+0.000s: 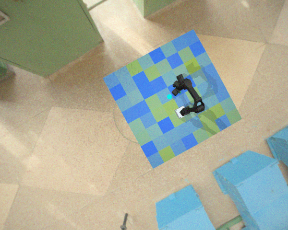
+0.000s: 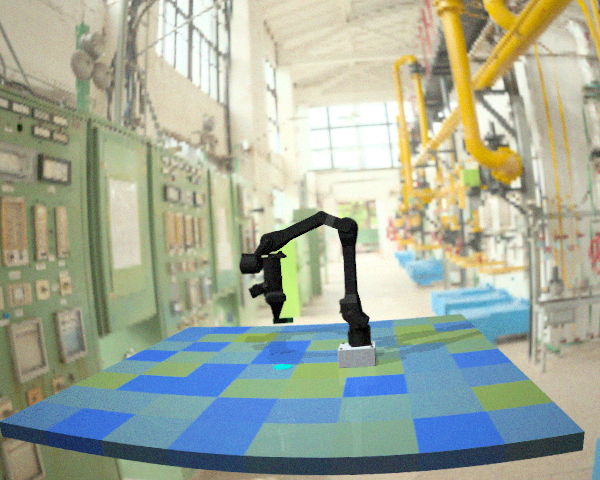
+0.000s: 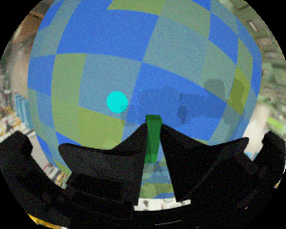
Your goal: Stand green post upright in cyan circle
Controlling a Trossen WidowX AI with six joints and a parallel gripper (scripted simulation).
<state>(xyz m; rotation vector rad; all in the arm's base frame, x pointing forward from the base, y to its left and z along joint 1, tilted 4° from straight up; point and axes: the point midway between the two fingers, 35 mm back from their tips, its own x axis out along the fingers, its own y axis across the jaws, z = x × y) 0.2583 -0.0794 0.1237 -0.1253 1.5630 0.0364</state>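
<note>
Now: the cyan circle 10 mm behind my gripper tip, 80 mm to the left of it and 140 mm below it. The rest, counted from my gripper tip: green post (20 mm behind).
</note>
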